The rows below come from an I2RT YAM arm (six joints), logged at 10 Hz.
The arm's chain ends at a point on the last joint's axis. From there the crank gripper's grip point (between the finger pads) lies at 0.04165 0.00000 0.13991 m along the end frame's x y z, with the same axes.
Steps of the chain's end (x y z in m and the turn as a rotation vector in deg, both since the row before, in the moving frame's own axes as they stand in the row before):
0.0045 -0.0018 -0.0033 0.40 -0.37 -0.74
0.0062 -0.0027 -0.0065 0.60 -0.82 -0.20
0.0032 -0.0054 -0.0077 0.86 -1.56 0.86
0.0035 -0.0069 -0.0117 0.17 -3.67 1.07
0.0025 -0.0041 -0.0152 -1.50 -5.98 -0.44
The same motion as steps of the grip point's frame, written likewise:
0.0036 -0.0033 -0.0030 0.40 -0.37 -0.74
0.0042 -0.0043 -0.0059 0.60 -0.82 -0.20
-0.0006 -0.0069 -0.0066 0.86 -1.56 0.86
-0.0055 -0.0066 -0.0093 0.17 -3.67 1.07
-0.0123 -0.0007 -0.0117 -1.50 -5.98 -0.44

